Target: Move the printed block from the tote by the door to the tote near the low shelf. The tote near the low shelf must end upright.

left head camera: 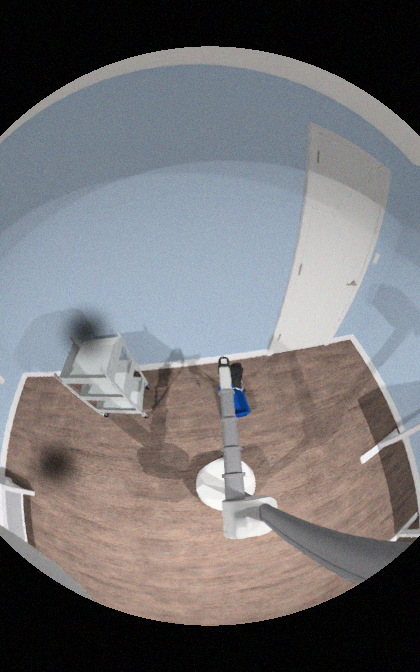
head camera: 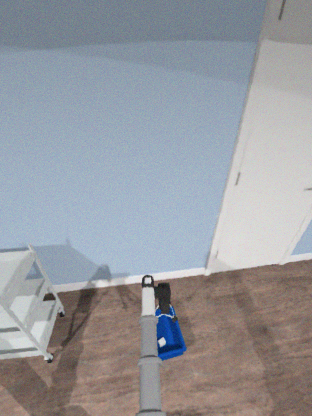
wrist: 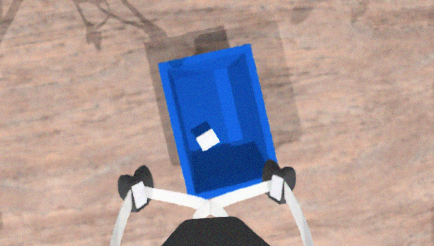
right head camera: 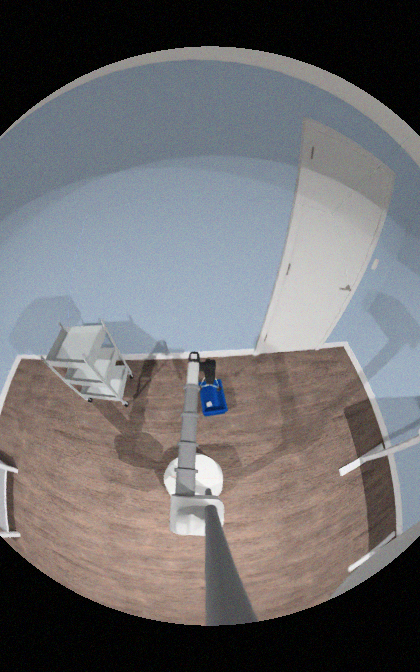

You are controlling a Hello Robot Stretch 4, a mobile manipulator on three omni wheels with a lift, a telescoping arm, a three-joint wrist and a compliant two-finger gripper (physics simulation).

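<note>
A blue tote stands upright on the floor, out from the wall left of the door. A small white block lies inside it, in the half nearer the robot, left of the middle in the wrist view. My gripper is open and empty, pointing down above the tote. In the wrist view the right fingertip overlaps the tote's near right corner and the left fingertip is over floor. The tote near the low shelf does not show in these views.
A white wheeled cart stands left of the tote by the wall. The white door is at the right. White furniture parts show at the left and right edges of both side head views.
</note>
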